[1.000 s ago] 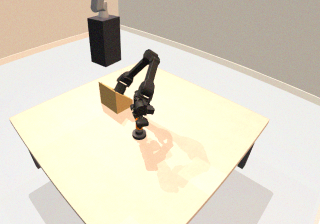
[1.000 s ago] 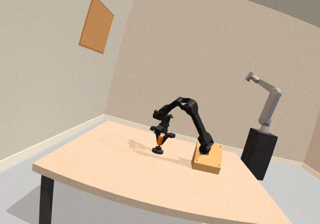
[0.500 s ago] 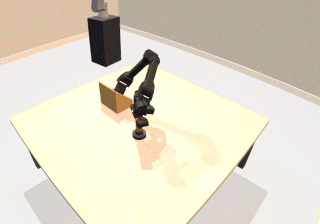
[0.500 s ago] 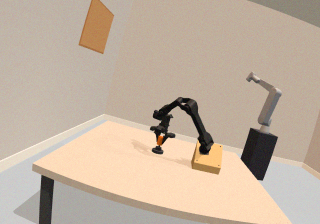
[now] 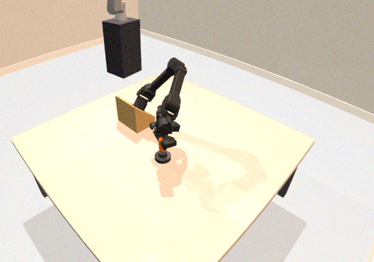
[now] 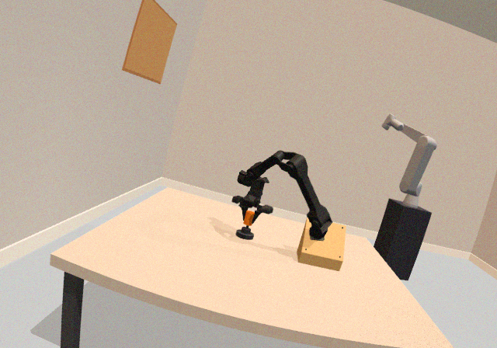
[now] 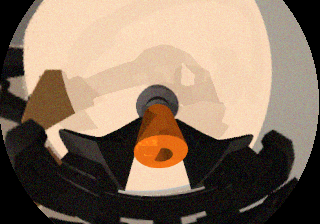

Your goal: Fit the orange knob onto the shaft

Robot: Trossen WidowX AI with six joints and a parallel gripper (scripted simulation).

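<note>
My gripper tip is now 2 cm below the orange knob. Round my gripper tip: dark round pedestal: 4 cm below.
</note>
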